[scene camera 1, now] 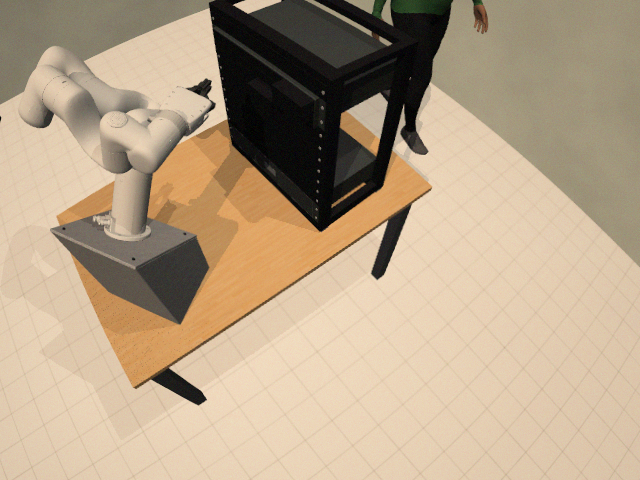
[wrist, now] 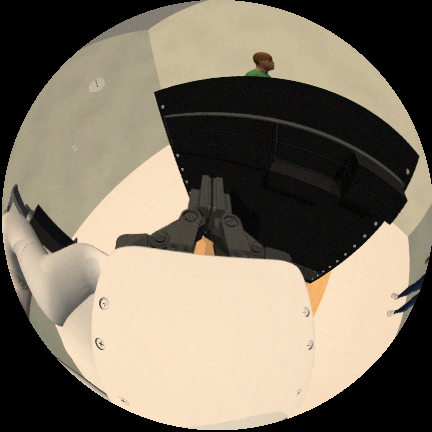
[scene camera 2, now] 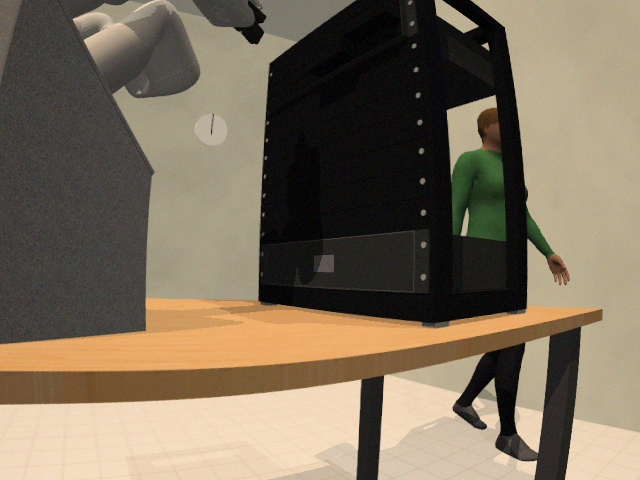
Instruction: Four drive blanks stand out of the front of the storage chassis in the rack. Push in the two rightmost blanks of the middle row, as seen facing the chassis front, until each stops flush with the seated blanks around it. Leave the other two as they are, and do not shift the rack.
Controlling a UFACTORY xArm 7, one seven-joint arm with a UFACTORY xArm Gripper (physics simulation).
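Places are measured from the arm's base along level axes (x ahead, y left, z up), in centimetres.
Pixels of known places: gripper, fingertip midpoint: point(scene camera 1: 207, 83) point(wrist: 208, 189) point(scene camera 2: 257, 38); arm's base, origin of the base link: point(scene camera 1: 127, 231) point(scene camera 2: 43, 104).
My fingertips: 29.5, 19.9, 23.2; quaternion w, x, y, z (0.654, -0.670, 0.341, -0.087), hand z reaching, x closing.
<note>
Ahead of a thing's pixels: the offset from my fingertips to its top centre, as dx, dy, dz. "*": to the spot under its first point. Level surfaces: height alone.
The black rack point(scene camera 1: 329, 170) point(scene camera 2: 439, 206) point(wrist: 280, 95) stands on the table, with the dark storage chassis @[* +10.3, +9.5, -2.5] point(wrist: 230, 142) in it. A left protruding blank @[+17.4, -1.6, -3.4] point(scene camera 1: 260, 88) point(wrist: 306, 176) and a right protruding blank @[+21.5, -11.8, +2.3] point(scene camera 1: 294, 97) point(wrist: 377, 182) stand out side by side from the chassis front. Other blanks are too dark to tell apart, and I cannot tell the rows surely. My gripper point(scene camera 1: 208, 82) point(scene camera 2: 256, 35) point(wrist: 208, 189) is shut and empty. It hangs in front of the chassis's left part, left of both protruding blanks, apart from the rack in both scene views.
The arm stands on a grey wedge-shaped pedestal point(scene camera 1: 173, 281) point(scene camera 2: 77, 206) on the wooden table @[dz -51.1] point(scene camera 1: 268, 268) point(scene camera 2: 310, 351). A person in green point(scene camera 1: 421, 6) point(scene camera 2: 483, 191) point(wrist: 258, 73) is behind the rack. Blue-clad legs point(wrist: 412, 295) show at the wrist view's right edge.
</note>
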